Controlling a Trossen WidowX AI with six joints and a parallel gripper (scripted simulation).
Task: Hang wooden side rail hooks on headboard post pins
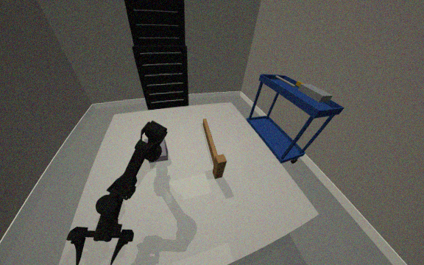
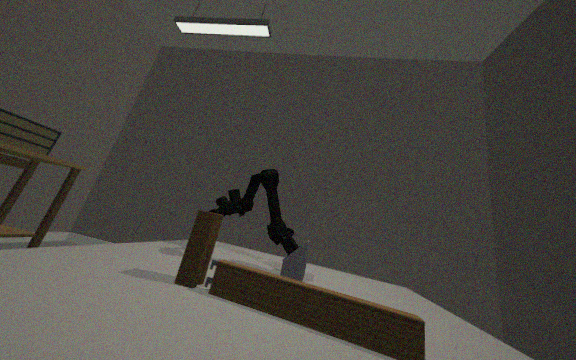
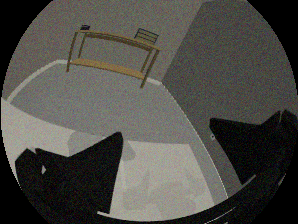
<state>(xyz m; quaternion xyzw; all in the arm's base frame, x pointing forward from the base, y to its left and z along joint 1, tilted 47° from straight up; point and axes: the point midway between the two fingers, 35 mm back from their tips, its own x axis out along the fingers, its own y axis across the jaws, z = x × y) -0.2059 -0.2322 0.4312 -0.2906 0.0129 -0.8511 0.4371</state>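
Right now the headboard post is 57 cm ahead of my gripper tip, 25 cm to the left of it and 10 cm below it.
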